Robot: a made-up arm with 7 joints.
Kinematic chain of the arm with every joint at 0, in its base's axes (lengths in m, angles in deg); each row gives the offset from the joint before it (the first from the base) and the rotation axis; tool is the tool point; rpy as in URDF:
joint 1: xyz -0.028 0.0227 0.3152 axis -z
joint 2: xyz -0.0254 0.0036 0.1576 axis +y
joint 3: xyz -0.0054 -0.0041 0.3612 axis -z
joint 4: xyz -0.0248 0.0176 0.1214 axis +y
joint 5: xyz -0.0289 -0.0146 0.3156 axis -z
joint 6: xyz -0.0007 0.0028 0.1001 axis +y
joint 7: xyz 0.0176 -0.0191 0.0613 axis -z
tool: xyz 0.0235 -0.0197 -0.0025 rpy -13.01 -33 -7.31
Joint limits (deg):
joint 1: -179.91..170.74
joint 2: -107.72..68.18
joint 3: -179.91..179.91
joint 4: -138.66..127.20
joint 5: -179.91..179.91
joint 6: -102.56..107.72
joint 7: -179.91..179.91
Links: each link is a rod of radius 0.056 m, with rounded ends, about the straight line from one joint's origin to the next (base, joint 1, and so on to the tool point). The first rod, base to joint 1, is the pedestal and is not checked.
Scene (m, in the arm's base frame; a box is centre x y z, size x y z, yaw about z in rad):
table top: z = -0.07
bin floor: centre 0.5 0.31 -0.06 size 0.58 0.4 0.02 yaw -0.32
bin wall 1: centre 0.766 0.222 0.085 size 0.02 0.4 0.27 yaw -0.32
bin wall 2: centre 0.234 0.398 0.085 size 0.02 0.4 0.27 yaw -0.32
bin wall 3: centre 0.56 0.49 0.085 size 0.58 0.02 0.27 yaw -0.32
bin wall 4: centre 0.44 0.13 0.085 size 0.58 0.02 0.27 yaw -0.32
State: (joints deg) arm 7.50 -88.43 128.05 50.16 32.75 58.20 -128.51
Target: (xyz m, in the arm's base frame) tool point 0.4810 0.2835 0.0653
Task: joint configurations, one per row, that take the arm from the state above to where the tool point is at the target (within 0.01 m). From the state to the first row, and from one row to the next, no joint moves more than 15 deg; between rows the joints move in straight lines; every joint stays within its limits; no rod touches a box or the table.
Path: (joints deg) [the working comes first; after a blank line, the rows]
Joints at the target: 150.03 -90.94 179.91 77.12 44.06 63.66 -123.42
Straight joint move there: touches bin wall 2, bin wall 3.

1: 21.76 -85.41 133.24 54.90 33.72 59.40 -127.69
2: 36.02 -82.38 138.42 59.64 34.70 60.60 -126.87
3: 50.28 -79.36 143.61 64.38 35.67 61.80 -126.05
4: 64.54 -76.33 148.79 69.12 36.64 63.00 -125.23
5: 78.80 -73.31 153.98 73.87 37.62 64.20 -124.41
6: 93.06 -70.28 159.17 78.61 38.59 65.40 -123.60
7: 107.31 -67.26 164.35 83.35 39.56 66.60 -122.78
8: 121.57 -64.23 169.54 88.09 40.53 67.80 -121.96
9: 135.83 -61.21 174.72 92.83 41.51 69.00 -121.14
10: 150.09 -58.18 179.91 97.57 42.48 70.19 -120.32
11: 150.07 -69.10 179.91 90.75 43.01 68.02 -121.35
12: 150.05 -80.02 179.91 83.94 43.54 65.84 -122.39
13: 150.03 -90.94 179.91 77.12 44.06 63.66 -123.42

